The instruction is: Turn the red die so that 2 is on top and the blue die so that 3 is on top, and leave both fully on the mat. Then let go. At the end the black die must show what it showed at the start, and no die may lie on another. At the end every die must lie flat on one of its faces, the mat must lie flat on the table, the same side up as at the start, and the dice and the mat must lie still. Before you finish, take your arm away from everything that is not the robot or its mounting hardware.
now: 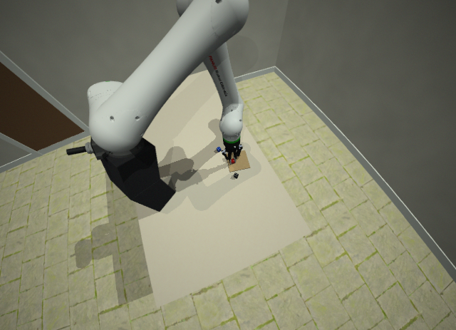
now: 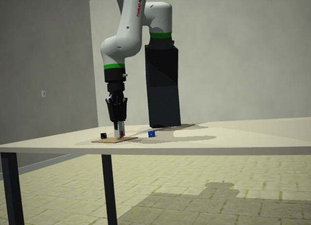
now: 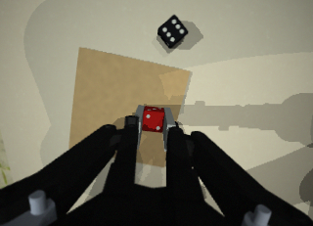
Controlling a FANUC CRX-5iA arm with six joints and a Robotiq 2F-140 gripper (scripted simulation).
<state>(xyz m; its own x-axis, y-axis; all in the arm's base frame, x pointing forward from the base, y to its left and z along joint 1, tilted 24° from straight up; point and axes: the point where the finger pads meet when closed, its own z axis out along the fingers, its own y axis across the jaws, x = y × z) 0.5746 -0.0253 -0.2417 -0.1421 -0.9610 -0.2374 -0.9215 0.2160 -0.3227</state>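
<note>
Right now the red die is 2 cm below my hand. Round my hand: blue die: 4 cm behind, 13 cm to the left, 3 cm below; black die: 3 cm behind, 10 cm to the right, 3 cm below; brown mat: 4 cm ahead, 1 cm to the right, 4 cm below.
</note>
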